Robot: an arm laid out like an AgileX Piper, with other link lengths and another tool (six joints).
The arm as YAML. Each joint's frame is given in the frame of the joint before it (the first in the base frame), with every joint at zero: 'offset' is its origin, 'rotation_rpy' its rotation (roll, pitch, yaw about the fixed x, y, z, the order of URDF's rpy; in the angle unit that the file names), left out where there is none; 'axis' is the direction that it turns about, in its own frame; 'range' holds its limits. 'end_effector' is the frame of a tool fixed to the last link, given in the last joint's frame.
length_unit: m
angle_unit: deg
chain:
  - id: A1
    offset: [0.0, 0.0, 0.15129]
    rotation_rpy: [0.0, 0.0, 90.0]
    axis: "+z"
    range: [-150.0, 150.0]
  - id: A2
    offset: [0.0, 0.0, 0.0]
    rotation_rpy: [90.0, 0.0, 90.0]
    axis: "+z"
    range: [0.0, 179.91]
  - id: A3
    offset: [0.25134, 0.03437, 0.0]
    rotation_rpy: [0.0, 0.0, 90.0]
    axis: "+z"
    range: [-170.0, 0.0]
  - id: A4
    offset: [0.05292, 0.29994, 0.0]
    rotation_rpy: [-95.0, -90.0, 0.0]
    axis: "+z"
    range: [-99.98, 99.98]
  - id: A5
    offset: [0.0, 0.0, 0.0]
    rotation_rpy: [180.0, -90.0, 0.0]
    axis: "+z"
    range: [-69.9, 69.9]
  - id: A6
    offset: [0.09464, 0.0, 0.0]
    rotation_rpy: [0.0, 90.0, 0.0]
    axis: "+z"
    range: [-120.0, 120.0]
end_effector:
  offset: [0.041, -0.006, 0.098]
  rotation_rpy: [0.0, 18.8, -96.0]
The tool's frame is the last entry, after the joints.
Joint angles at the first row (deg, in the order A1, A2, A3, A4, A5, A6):
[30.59, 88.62, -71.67, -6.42, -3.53, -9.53]
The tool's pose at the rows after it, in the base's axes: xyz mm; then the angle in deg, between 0 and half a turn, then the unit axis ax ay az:
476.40 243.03 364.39 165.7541 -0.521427 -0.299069 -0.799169
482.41 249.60 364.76 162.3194 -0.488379 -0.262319 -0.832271
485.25 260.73 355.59 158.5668 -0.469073 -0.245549 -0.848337
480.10 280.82 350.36 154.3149 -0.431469 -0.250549 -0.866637
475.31 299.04 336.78 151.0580 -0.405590 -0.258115 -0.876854
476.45 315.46 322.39 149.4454 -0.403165 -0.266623 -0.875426
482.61 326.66 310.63 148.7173 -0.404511 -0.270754 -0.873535
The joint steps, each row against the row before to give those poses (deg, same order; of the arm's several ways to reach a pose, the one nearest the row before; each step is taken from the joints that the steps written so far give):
[0.00, 2.57, -0.01, 0.00, -10.20, 1.72]
[0.00, 3.09, 0.01, -0.14, -9.59, 3.87]
[0.26, 3.02, 0.03, -2.33, -6.74, 4.84]
[0.85, 3.12, 0.00, -3.95, -8.12, 3.75]
[0.97, 3.49, 0.00, -2.02, -6.68, 1.34]
[1.04, 3.28, -1.56, -0.73, -1.77, 0.36]
[0.46, 3.25, -2.38, -0.33, -0.60, 0.22]

